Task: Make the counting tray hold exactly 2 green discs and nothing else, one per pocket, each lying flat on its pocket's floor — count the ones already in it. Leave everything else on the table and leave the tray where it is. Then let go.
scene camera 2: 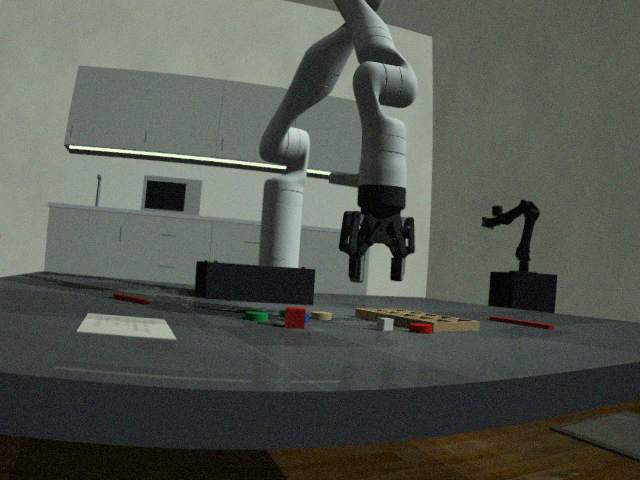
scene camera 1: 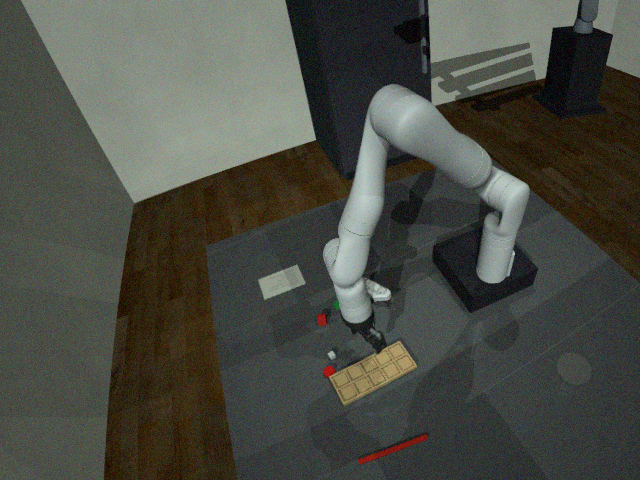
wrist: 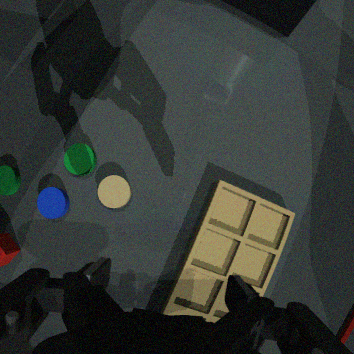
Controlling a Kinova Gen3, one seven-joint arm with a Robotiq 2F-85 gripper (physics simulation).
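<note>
The tan counting tray [scene camera 1: 379, 383] [scene camera 2: 457, 326] [wrist: 240, 239] lies flat; no disc shows in its visible pockets. One green disc [wrist: 80, 159] [scene camera 2: 282, 313] lies flat beside the tan disc, partly behind the red cube in the scene camera 2 view. Another green disc [wrist: 8, 180] [scene camera 2: 256, 316] [scene camera 1: 336, 305] lies farther from the tray, cut off by the wrist view's left edge. My gripper [scene camera 1: 381, 347] [scene camera 2: 376, 279] [wrist: 168, 280] is open and empty, high above the tray's long side facing the discs. The arm hides part of the disc group in the scene camera 1 view.
A blue disc [wrist: 53, 203] and a tan disc [wrist: 114, 191] [scene camera 2: 321, 316] lie near the green ones. A red cube [scene camera 1: 321, 319] [scene camera 2: 295, 317] stands close by. A white cube [scene camera 1: 331, 354] [scene camera 2: 385, 323] and red disc [scene camera 1: 328, 370] [scene camera 2: 421, 328] are by the tray's end.
</note>
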